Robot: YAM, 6 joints.
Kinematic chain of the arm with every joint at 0, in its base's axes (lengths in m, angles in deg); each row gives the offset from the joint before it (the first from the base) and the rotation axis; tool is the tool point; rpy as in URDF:
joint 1: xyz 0 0 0.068 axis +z
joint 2: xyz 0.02 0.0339 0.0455 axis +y
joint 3: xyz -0.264 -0.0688 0 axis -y
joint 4: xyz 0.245 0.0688 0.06 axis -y
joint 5: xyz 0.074 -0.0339 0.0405 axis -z
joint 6: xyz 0.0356 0 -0.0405 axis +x
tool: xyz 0 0 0 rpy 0 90 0
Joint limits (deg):
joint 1: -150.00..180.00
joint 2: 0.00..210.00
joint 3: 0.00..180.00
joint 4: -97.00..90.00
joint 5: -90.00..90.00
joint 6: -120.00..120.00
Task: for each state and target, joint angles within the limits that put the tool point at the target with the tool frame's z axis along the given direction. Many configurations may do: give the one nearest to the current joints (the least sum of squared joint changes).
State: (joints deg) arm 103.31 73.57 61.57 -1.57 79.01 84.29
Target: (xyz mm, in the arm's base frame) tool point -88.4 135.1 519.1 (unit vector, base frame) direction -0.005 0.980 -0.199
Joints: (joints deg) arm 131.36 63.60 100.64 -52.11 40.08 84.29
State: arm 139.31 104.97 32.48 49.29 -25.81 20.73
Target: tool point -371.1 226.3 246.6 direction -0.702 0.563 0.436
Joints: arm 149.21 115.92 65.00 76.99 7.14 20.73
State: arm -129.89 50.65 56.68 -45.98 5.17 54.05
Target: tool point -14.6 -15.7 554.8 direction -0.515 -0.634 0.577
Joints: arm -118.52 36.70 83.56 -11.16 8.61 54.05
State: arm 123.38 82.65 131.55 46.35 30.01 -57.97
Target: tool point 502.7 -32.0 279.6 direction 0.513 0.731 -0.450
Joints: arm 173.17 31.77 175.38 83.20 51.89 -57.97
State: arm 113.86 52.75 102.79 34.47 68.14 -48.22
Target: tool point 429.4 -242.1 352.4 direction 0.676 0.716 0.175
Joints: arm 146.57 3.10 128.41 8.81 75.89 -48.22
